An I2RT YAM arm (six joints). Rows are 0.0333 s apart.
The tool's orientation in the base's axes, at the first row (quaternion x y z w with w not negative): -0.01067, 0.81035, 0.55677, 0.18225
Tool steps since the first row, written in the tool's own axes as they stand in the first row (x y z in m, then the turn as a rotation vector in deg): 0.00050, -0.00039, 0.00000, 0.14, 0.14, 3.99; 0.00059, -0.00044, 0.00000, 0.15, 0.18, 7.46; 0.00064, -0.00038, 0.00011, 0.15, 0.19, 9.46; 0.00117, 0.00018, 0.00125, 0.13, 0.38, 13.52; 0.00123, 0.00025, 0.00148, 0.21, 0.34, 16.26; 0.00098, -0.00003, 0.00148, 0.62, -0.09, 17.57
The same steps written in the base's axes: -0.00038, -0.00006, -0.00050, 0.97, 3.70, -1.17; -0.00045, -0.00006, -0.00058, 1.94, 6.86, -2.22; -0.00048, 0.00007, -0.00057, 2.50, 8.67, -2.84; -0.00078, 0.00142, -0.00059, 3.63, 12.42, -3.94; -0.00078, 0.00166, -0.00062, 4.34, 14.90, -4.86; -0.00049, 0.00151, -0.00079, 4.42, 16.00, -5.78
